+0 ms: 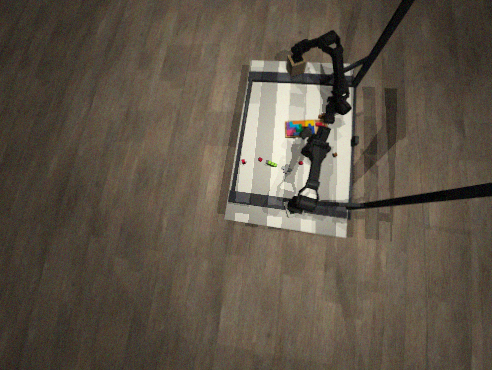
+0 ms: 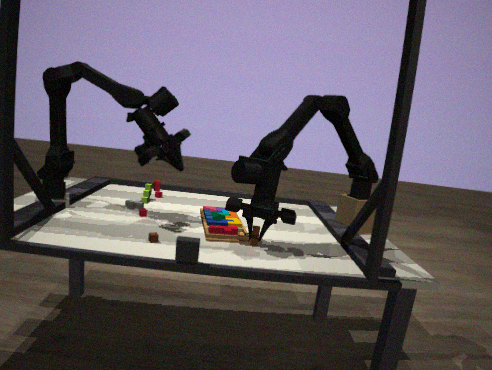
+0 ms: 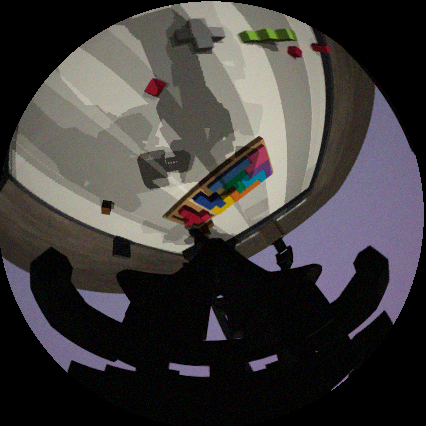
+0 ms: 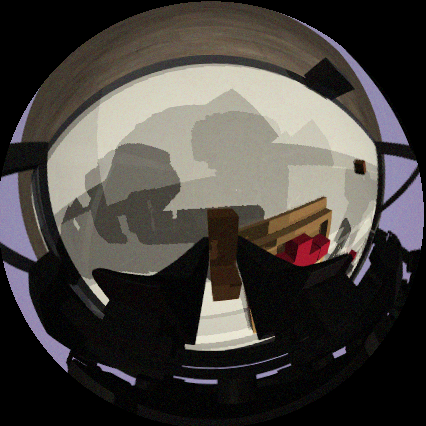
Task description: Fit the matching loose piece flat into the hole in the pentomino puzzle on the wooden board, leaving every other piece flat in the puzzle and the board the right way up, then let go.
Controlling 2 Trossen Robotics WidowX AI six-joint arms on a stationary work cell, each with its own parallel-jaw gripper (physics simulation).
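Frame: origin at the left arm's base, x back, y right, z up, level; metres.
Seen in the pictures: left gripper, fingertip midpoint: [image 1: 313, 137] [image 2: 182, 170] [image 3: 215, 242]; right gripper, fingertip midpoint: [image 2: 254, 240] [image 3: 196, 228] [image 4: 221, 241]; left arm's base, link origin: [image 1: 293, 207] [image 2: 53, 196] [image 4: 374, 234]; right arm's base, link origin: [image 1: 297, 58] [image 2: 359, 197] [image 3: 276, 240].
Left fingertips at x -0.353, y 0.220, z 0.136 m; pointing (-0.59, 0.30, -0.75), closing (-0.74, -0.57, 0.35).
Pixels of each thing's top centre, then the offset from my left fingertips to it.
- wooden puzzle board, top centre: [image 4: 286, 299] [image 3: 221, 193] [image 2: 222, 221] [image 1: 306, 128] dx -0.130, dy +0.035, dz -0.145 m
- red piece, top centre: [image 4: 299, 265] [image 3: 195, 218] [image 2: 227, 227] dx -0.106, dy +0.122, dz -0.135 m
- brown loose piece, top centre: [image 4: 227, 284] [image 2: 256, 227] [image 3: 203, 235] dx -0.167, dy +0.177, dz -0.120 m
- green piece, top centre: [image 2: 147, 185] [image 1: 272, 162] dx +0.044, dy -0.261, dz -0.100 m
- grey cross piece, top centre: [image 2: 134, 201] [image 1: 286, 168] dx +0.098, dy -0.183, dz -0.140 m
- brown cube, top centre: [image 3: 105, 210] [image 4: 364, 167] [image 2: 153, 233] [image 1: 335, 154] dx +0.105, dy +0.143, dz -0.140 m
- dark box, top centre: [image 2: 188, 238] [image 3: 121, 256] dx +0.061, dy +0.284, dz -0.102 m
The wooden puzzle board [image 1: 292, 136] [image 2: 222, 238] [image 3: 174, 212] [image 4: 294, 222] lies flat on the table, filled with coloured pieces. A red piece [image 2: 222, 229] [image 4: 306, 248] sits at its near end. My right gripper [image 1: 323, 120] [image 2: 255, 235] [image 4: 221, 241] points down just off that end and is shut on the brown loose piece [image 2: 254, 242] [image 4: 222, 274], which stands upright at table level beside the board. My left gripper [image 1: 305, 133] [image 2: 179, 167] [image 3: 215, 242] is shut and empty, high above the table.
A green piece [image 1: 271, 163] [image 2: 147, 192] [image 3: 267, 34], a grey cross piece [image 1: 286, 169] [image 2: 134, 203] [image 3: 198, 33], red cubes [image 1: 243, 161] [image 2: 142, 212] [image 3: 155, 86] and a brown cube [image 1: 335, 155] [image 2: 153, 237] [image 4: 359, 167] lie scattered. A dark box [image 2: 187, 249] [image 4: 328, 77] sits on the table's edge.
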